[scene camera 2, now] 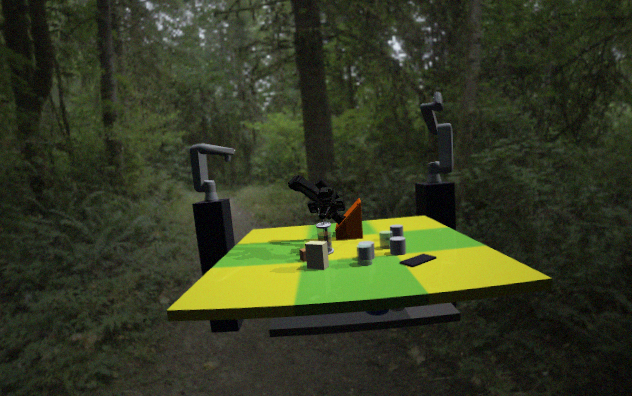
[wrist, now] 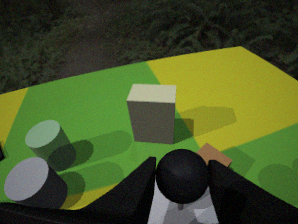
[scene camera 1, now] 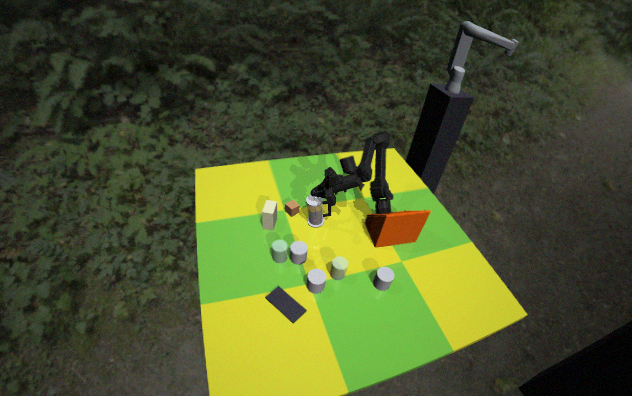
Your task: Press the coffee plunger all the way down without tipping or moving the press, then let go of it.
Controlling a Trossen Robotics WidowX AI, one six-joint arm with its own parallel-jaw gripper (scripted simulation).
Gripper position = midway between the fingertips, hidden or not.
Observation:
In view: the gripper point(scene camera 1: 312, 192) and a dark slab point(scene camera 1: 293, 310).
The gripper is seen too in the wrist view point(wrist: 181, 165).

